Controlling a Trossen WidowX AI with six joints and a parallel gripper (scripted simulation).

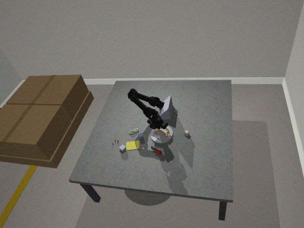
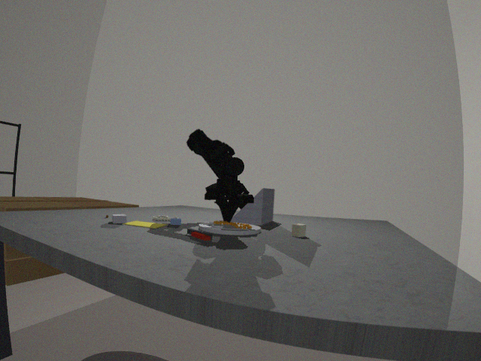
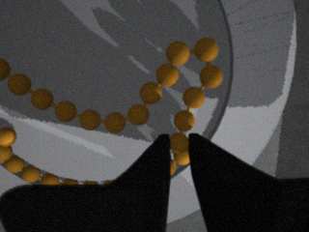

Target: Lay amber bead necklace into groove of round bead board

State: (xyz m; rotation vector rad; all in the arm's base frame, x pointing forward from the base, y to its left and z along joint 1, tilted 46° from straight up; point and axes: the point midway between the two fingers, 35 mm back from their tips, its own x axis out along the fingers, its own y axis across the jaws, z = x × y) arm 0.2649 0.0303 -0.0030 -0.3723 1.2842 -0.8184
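My gripper tip is 5 cm short of the round bead board, 3 cm to the right of it and 1 cm above it. From my gripper tip the other things lie so: blue cube (9 cm ahead, 15 cm to the right, 1 cm below); then cream cube (3 cm ahead, 25 cm to the left); then red-handled tool (23 cm ahead, 3 cm to the left, 1 cm below).
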